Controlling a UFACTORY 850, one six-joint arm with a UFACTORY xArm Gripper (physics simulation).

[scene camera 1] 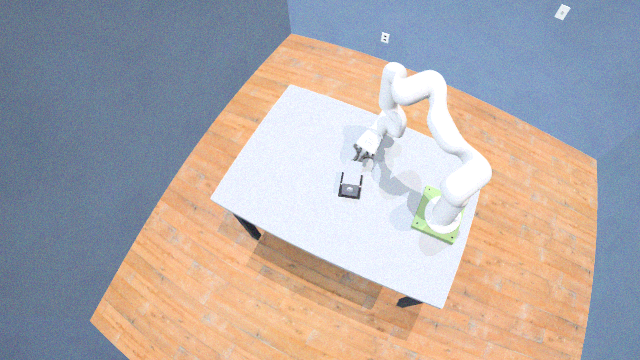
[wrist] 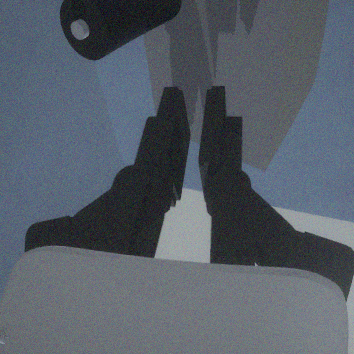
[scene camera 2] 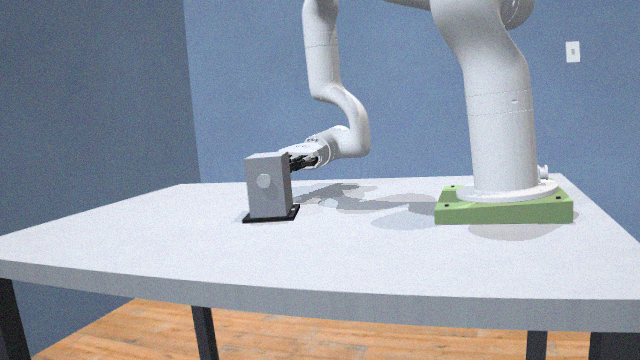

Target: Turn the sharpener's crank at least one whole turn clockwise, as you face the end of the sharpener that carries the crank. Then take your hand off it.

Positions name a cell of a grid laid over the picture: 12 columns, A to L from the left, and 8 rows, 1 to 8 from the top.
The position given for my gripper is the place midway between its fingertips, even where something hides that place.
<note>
I see my gripper (wrist: G3) and a grey box-shaped sharpener (scene camera 2: F4).
The grey box-shaped sharpener is seen too in scene camera 1 (scene camera 1: G4) and in the wrist view (wrist: J2).
</note>
